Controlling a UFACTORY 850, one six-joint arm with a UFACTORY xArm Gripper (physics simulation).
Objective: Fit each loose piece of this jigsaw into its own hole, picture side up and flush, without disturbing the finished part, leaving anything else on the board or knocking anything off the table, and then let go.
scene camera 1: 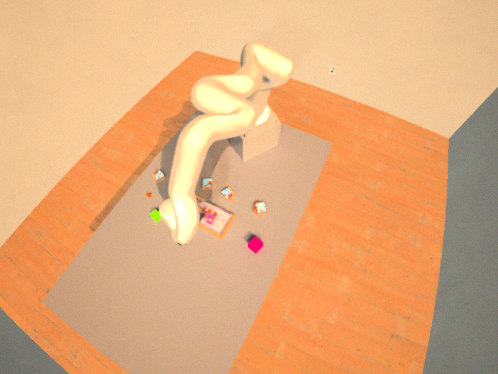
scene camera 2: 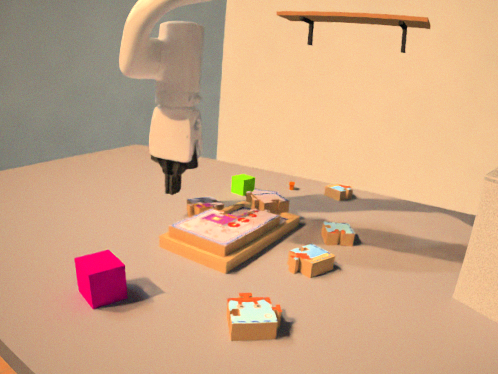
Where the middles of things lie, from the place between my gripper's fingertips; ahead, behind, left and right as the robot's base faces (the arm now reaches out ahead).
Scene:
I see my gripper 160 mm past the tray (scene camera 2: 288, 222), 40 mm to the right of it and 30 mm above it.

